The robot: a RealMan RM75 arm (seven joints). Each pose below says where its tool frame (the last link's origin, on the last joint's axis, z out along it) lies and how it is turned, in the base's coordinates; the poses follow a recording.
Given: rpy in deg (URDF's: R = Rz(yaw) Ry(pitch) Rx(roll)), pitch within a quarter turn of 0, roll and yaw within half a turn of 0; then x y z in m.
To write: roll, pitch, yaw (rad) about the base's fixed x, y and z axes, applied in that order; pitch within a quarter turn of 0, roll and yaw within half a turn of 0; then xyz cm. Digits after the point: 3 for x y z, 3 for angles.
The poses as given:
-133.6 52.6 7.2 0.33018 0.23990 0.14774
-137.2 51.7 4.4 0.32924 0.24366 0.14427
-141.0 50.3 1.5 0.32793 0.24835 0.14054
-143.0 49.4 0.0 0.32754 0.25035 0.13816
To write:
-2.332 0.918 0.126 33.018 23.990 14.774
-2.395 0.902 0.077 32.924 24.366 14.427
-2.461 0.878 0.026 32.793 24.835 14.054
-2.496 0.862 0.000 32.754 25.035 13.816

